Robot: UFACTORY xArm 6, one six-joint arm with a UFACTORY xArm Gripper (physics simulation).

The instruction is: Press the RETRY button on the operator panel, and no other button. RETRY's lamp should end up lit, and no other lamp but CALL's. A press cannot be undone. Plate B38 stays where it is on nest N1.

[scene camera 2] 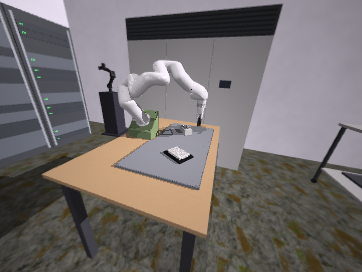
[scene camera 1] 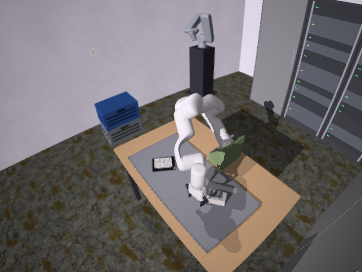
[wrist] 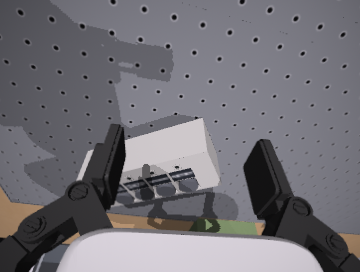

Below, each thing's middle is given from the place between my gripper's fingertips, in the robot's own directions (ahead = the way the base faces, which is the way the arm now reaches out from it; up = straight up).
I see my gripper 120 mm past the operator panel (wrist: 184, 151), 30 mm to the right of it and 70 mm above it.
